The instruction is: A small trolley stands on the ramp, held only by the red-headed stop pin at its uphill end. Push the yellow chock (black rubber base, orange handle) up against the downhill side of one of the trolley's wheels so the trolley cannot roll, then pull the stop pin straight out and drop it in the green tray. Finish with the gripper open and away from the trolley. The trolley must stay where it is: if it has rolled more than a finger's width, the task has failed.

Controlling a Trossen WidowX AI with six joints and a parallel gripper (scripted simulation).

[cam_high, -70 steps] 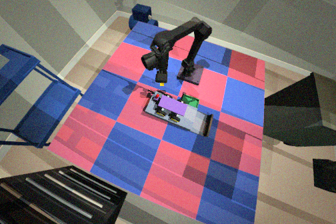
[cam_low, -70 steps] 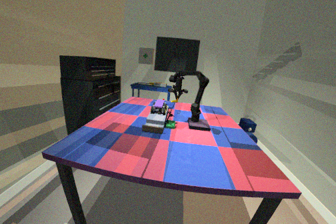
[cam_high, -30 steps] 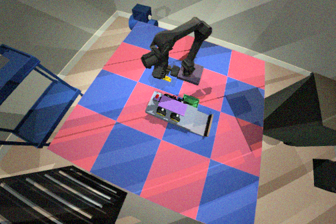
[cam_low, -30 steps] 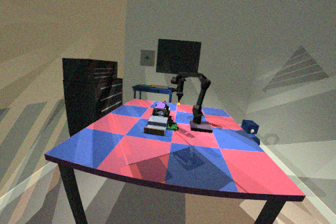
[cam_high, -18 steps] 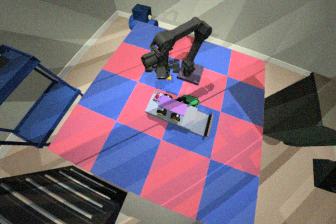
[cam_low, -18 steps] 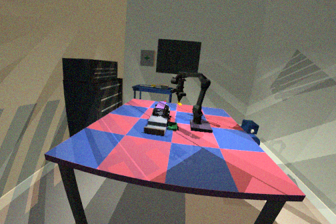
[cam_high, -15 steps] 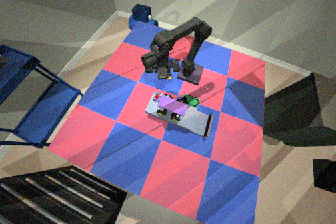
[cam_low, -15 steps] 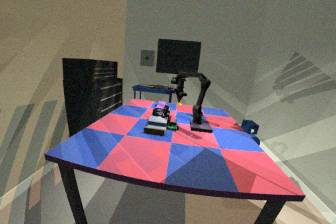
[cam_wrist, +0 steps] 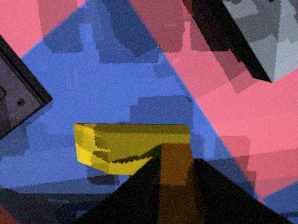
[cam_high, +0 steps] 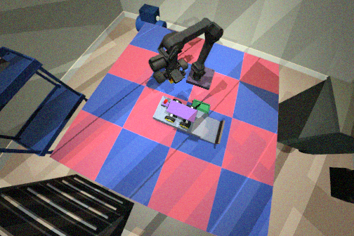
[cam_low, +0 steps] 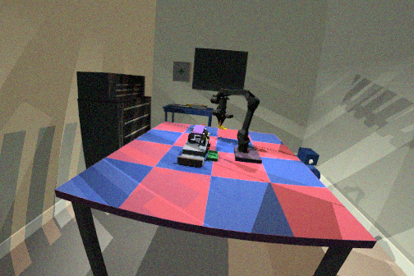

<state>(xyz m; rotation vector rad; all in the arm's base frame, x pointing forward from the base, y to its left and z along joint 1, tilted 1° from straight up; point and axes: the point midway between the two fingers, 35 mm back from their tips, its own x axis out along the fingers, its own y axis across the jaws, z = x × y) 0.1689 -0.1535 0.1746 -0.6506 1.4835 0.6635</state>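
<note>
Now: the yellow chock 2 cm behind my gripper tip, 1 cm to the left of it and 1 cm below it. From my gripper tip the other things lie so: red-headed stop pin 13 cm ahead, 5 cm below; grey ramp 16 cm ahead, 11 cm to the left, 13 cm below; trolley 16 cm ahead, 10 cm to the left, 6 cm below.
</note>
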